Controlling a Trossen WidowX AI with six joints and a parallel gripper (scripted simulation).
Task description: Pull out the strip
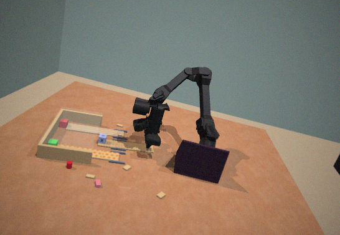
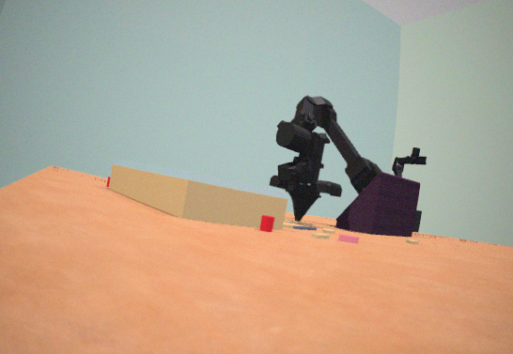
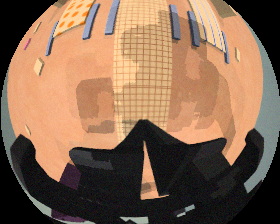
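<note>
The labelled cube lies 190 mm ahead of my gripper tip, 70 mm to the left of it and 20 mm above it. From my gripper tip the other things lie so: pink block (90 mm ahead, 310 mm to the left); orange dotted strip (200 mm ahead, 170 mm to the left).
</note>
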